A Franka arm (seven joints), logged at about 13 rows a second.
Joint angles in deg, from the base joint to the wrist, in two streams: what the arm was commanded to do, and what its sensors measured. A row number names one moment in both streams.
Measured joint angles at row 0: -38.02, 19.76, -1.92, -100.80, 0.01, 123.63, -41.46
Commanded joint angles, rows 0 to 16: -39.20, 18.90, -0.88, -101.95, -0.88, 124.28, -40.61; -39.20, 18.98, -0.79, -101.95, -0.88, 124.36, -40.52; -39.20, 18.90, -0.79, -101.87, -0.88, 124.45, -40.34; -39.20, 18.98, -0.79, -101.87, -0.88, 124.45, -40.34; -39.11, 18.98, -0.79, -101.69, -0.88, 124.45, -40.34; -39.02, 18.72, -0.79, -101.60, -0.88, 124.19, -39.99; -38.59, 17.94, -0.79, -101.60, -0.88, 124.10, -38.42; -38.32, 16.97, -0.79, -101.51, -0.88, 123.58, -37.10; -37.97, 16.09, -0.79, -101.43, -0.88, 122.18, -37.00; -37.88, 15.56, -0.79, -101.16, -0.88, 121.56, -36.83; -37.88, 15.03, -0.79, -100.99, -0.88, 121.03, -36.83; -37.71, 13.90, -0.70, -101.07, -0.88, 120.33, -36.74; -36.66, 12.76, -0.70, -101.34, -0.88, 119.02, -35.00; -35.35, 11.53, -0.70, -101.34, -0.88, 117.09, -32.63; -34.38, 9.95, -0.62, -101.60, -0.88, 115.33, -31.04; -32.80, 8.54, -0.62, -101.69, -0.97, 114.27, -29.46; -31.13, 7.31, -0.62, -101.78, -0.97, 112.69, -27.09
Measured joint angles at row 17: -34.01, 10.81, -0.37, -100.45, 0.01, 115.68, -31.38
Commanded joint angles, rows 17 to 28: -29.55, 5.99, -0.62, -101.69, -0.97, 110.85, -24.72; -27.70, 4.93, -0.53, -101.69, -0.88, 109.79, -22.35; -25.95, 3.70, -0.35, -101.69, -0.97, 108.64, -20.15; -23.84, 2.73, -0.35, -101.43, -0.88, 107.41, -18.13; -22.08, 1.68, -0.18, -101.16, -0.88, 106.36, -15.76; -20.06, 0.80, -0.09, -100.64, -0.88, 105.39, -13.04; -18.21, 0.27, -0.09, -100.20, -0.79, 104.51, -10.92; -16.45, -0.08, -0.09, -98.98, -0.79, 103.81, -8.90; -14.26, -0.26, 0.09, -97.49, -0.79, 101.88, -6.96; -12.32, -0.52, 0.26, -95.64, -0.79, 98.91, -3.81; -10.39, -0.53, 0.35, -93.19, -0.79, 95.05, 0.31; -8.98, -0.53, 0.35, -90.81, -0.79, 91.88, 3.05
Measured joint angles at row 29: -11.65, -0.51, 0.82, -95.18, 0.00, 97.75, -1.91
